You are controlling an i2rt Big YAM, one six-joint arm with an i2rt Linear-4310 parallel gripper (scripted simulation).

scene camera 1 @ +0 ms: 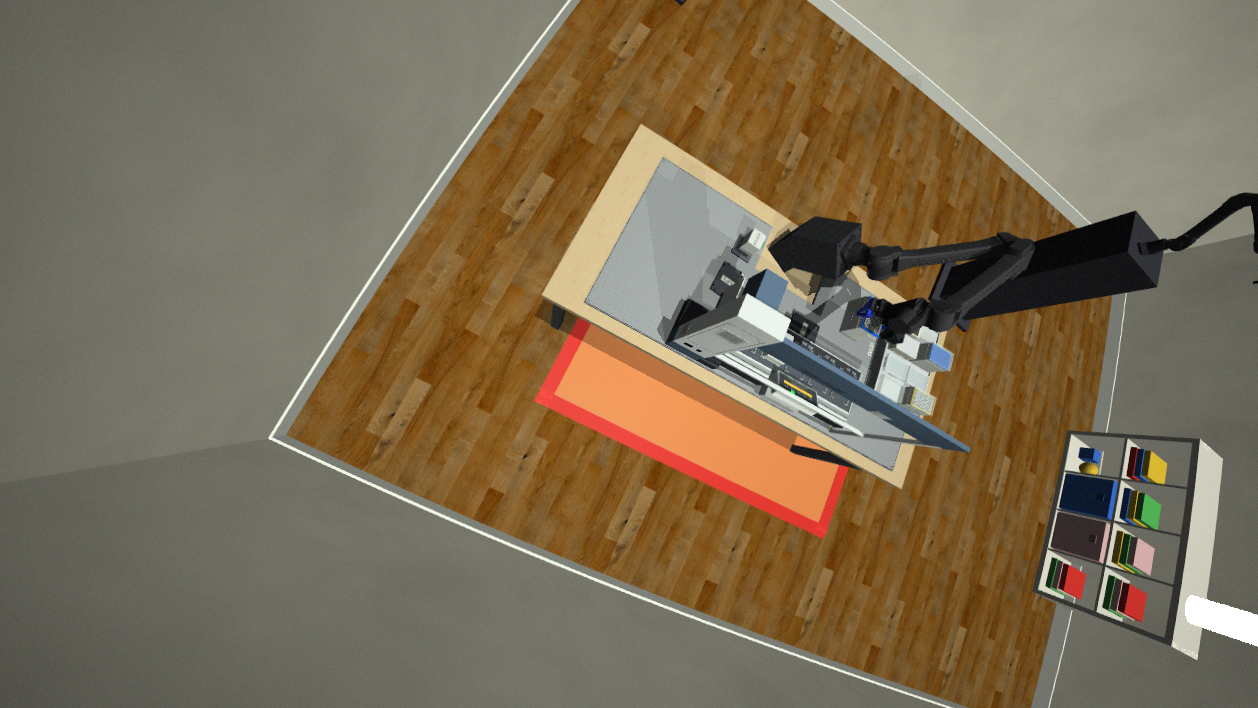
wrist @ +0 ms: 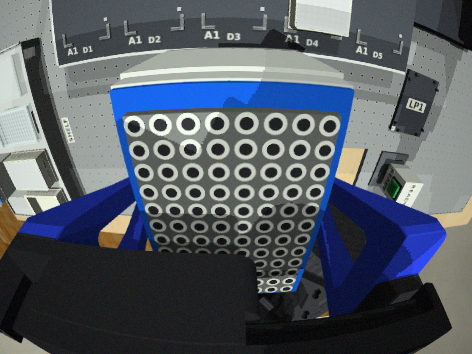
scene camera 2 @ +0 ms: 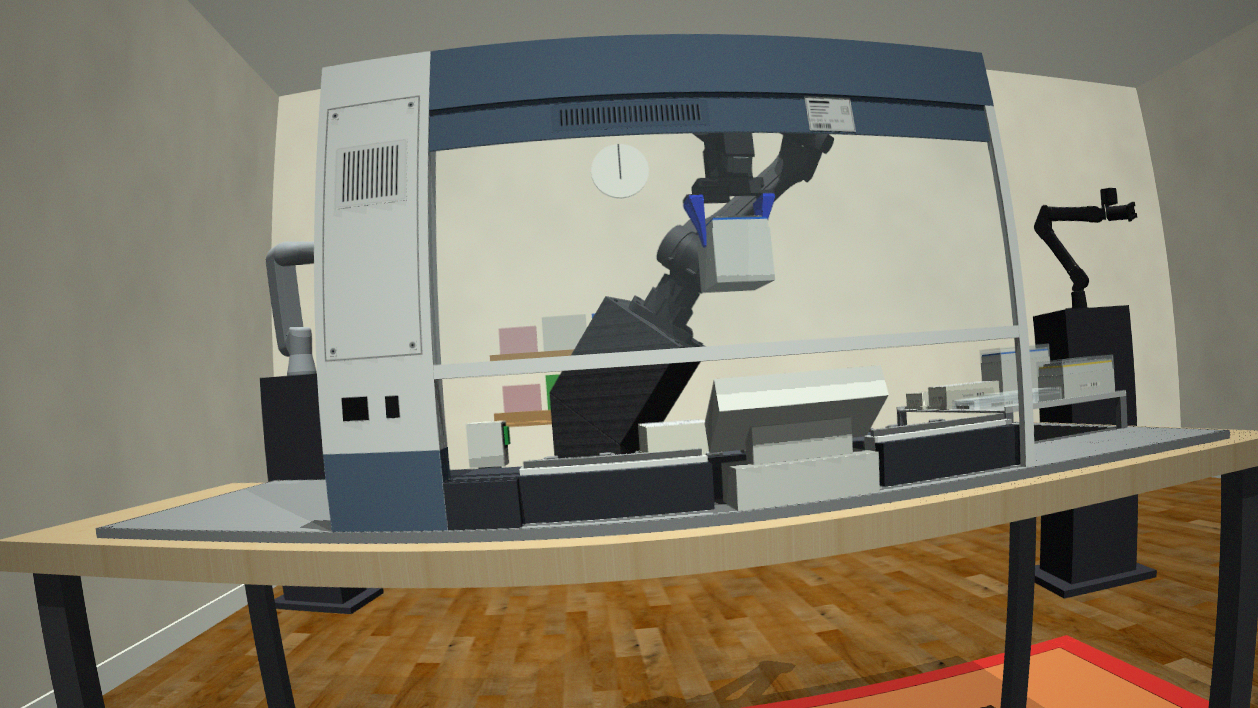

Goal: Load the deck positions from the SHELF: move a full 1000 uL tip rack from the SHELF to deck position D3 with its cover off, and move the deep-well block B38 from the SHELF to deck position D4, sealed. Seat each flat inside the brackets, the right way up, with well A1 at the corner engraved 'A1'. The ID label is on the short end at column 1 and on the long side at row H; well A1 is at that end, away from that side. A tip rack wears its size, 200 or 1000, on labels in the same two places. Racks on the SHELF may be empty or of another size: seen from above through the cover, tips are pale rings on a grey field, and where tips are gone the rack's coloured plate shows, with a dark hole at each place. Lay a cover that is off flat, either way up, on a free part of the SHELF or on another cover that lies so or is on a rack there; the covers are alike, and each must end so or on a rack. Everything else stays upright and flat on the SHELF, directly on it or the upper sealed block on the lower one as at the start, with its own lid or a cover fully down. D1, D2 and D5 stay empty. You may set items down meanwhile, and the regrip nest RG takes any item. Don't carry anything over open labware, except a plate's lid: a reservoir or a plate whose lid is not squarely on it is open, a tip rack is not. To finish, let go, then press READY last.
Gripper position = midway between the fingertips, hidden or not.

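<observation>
My gripper (wrist: pixel 232 178) is visible, as is a pale reservoir (wrist: pixel 43 200). A grey column (scene camera 1: pixel 749 314) (scene camera 2: pixel 421 427) can be seen, along with a white sealed deep-well block (scene camera 2: pixel 653 437), a crossbar (scene camera 2: pixel 752 350) and a clear front panel (scene camera 2: pixel 585 245). Also present: a clear tip-rack cover (scene camera 2: pixel 998 401) and a clear tip-rack cover (scene camera 2: pixel 1085 364).
</observation>
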